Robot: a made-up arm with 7 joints. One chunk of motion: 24 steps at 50 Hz.
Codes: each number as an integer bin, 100 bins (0 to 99) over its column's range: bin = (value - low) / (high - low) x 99, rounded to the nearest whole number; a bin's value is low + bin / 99 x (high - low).
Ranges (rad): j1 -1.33..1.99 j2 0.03..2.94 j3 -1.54..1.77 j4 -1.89..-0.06 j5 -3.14..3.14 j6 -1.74..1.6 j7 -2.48..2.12
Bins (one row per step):
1: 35 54 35 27 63 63 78
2: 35 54 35 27 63 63 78
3: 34 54 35 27 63 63 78
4: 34 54 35 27 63 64 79
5: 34 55 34 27 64 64 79
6: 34 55 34 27 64 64 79
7: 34 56 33 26 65 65 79
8: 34 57 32 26 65 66 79
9: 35 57 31 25 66 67 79
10: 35 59 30 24 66 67 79
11: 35 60 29 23 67 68 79
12: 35 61 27 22 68 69 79
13: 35 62 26 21 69 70 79
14: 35 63 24 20 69 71 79
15: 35 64 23 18 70 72 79
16: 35 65 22 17 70 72 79
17: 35 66 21 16 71 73 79
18: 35 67 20 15 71 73 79
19: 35 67 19 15 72 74 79
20: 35 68 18 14 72 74 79
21: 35 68 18 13 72 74 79
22: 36 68 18 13 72 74 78
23: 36 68 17 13 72 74 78
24: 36 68 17 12 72 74 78
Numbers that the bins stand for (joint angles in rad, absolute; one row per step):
1: -0.1563 1.6173 -0.3698 -1.3909 0.8564 0.3855 1.1442
2: -0.1563 1.6173 -0.3698 -1.3909 0.8564 0.3855 1.1442
3: -0.1898 1.6173 -0.3698 -1.3909 0.8564 0.3855 1.1442
4: -0.1898 1.6173 -0.3698 -1.3909 0.8564 0.4192 1.1907
5: -0.1898 1.6467 -0.4032 -1.3909 0.9198 0.4192 1.1907
6: -0.1898 1.6467 -0.4032 -1.3909 0.9198 0.4192 1.1907
7: -0.1898 1.6761 -0.4367 -1.4094 0.9832 0.4529 1.1907
8: -0.1898 1.7055 -0.4701 -1.4094 0.9832 0.4867 1.1907
9: -0.1563 1.7055 -0.5035 -1.4279 1.0467 0.5204 1.1907
10: -0.1563 1.7642 -0.5370 -1.4464 1.0467 0.5204 1.1907
11: -0.1563 1.7936 -0.5704 -1.4648 1.1101 0.5541 1.1907
12: -0.1563 1.8230 -0.6373 -1.4833 1.1735 0.5879 1.1907
13: -0.1563 1.8524 -0.6707 -1.5018 1.2370 0.6216 1.1907
14: -0.1563 1.8818 -0.7376 -1.5203 1.2370 0.6554 1.1907
15: -0.1563 1.9112 -0.7710 -1.5573 1.3004 0.6891 1.1907
16: -0.1563 1.9406 -0.8044 -1.5758 1.3004 0.6891 1.1907
17: -0.1563 1.9700 -0.8379 -1.5942 1.3638 0.7228 1.1907
18: -0.1563 1.9994 -0.8713 -1.6127 1.3638 0.7228 1.1907
19: -0.1563 1.9994 -0.9047 -1.6127 1.4273 0.7566 1.1907
20: -0.1563 2.0288 -0.9382 -1.6312 1.4273 0.7566 1.1907
21: -0.1563 2.0288 -0.9382 -1.6497 1.4273 0.7566 1.1907
22: -0.1227 2.0288 -0.9382 -1.6497 1.4273 0.7566 1.1442
23: -0.1227 2.0288 -0.9716 -1.6497 1.4273 0.7566 1.1442
24: -0.1227 2.0288 -0.9716 -1.6682 1.4273 0.7566 1.1442

